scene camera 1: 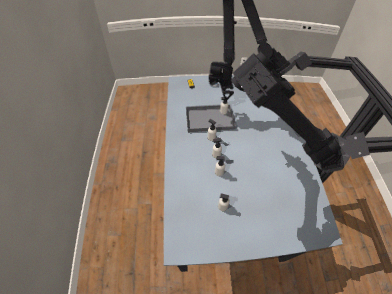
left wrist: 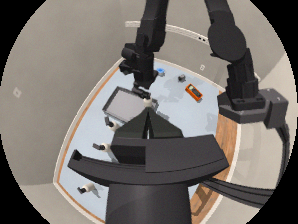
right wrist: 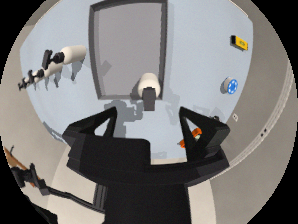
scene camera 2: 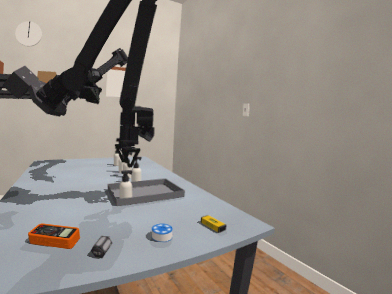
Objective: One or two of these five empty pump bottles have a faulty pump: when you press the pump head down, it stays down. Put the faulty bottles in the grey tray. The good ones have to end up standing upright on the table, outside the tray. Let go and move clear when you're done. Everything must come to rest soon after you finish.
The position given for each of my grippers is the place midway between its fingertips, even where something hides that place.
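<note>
My left gripper (left wrist: pixel 148 110). My right gripper (right wrist: pixel 148 110). Grey tray (scene camera 2: pixel 155 190), (scene camera 1: pixel 197 116), (left wrist: pixel 123 103). Orange multimeter (scene camera 2: pixel 57 236).
</note>
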